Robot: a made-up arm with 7 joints.
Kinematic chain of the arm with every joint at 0, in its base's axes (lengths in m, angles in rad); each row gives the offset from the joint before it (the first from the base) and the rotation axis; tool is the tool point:
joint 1: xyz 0 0 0.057 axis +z
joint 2: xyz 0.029 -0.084 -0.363 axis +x
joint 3: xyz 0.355 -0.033 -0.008 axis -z
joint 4: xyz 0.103 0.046 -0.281 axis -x
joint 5: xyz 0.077 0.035 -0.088 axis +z
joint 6: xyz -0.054 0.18 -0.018 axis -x
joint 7: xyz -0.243 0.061 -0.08 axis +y
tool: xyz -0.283 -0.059 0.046
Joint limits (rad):
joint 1: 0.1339..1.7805
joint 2: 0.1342..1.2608
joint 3: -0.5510..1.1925
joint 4: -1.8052..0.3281
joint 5: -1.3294..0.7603
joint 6: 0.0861..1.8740
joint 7: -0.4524..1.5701
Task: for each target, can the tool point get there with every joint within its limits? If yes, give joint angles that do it. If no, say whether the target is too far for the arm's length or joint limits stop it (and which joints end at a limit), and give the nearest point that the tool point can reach.
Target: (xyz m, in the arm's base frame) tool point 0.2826 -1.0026 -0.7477
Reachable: no: joint limits stop it (at a limit: joint 1, joint 2, joint 3, joint 4, joint 5) | nearest point 0.3184 -0.4335 -0.7525 | short by 0.570 m
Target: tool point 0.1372 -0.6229 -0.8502
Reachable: no: joint limits stop it (at a limit: joint 1, joint 2, joint 4, joint 5, joint 6) | nearest point 0.2243 -0.4098 -0.8094 | short by 0.234 m
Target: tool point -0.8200 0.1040 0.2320
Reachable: no: joint limits stop it (at a limit: joint 1, joint 2, joint 5, joint 6, joint 7) | nearest point -0.7286 0.1413 0.1303 | short by 0.142 m
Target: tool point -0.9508 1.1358 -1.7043
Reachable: no: too far | nearest point -0.4852 0.7941 -1.0054 | short by 0.907 m
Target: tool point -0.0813 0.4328 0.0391
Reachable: yes | joints 1.3680 1.1709 1.0235 -1.1005 0.0205 1.4072 0.3581
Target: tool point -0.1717 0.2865 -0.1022
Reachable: yes | joints 0.7857 1.0208 -0.2479 -0.0898 -0.3371 0.5825 0.7045
